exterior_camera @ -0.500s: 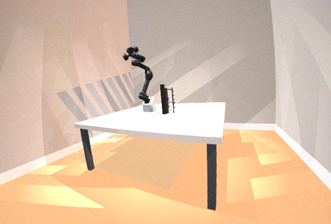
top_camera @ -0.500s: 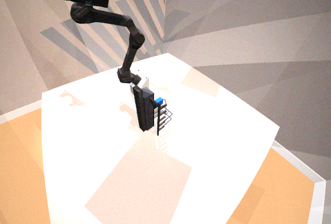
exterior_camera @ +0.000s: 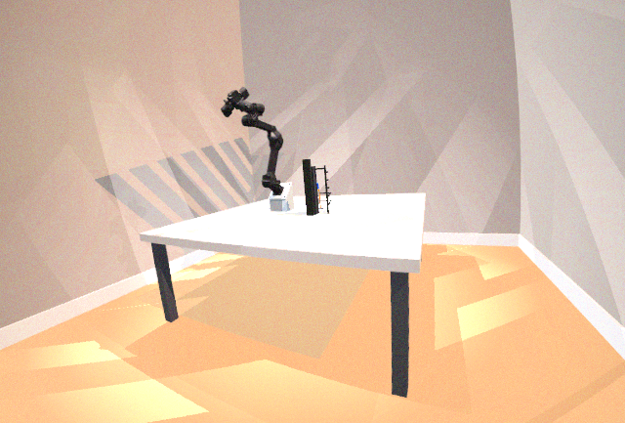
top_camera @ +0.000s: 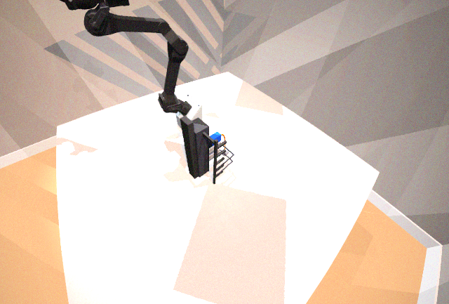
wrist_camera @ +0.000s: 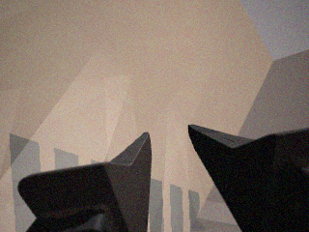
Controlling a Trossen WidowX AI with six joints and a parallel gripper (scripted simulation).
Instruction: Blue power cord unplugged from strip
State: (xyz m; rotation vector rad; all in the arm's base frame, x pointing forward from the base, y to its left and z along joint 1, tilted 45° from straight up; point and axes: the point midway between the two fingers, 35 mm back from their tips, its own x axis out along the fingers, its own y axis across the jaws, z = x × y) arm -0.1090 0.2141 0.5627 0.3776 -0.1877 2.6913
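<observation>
My gripper tip is 410 mm short of the blue plug, 220 mm to the right of it and 540 mm above it.
</observation>
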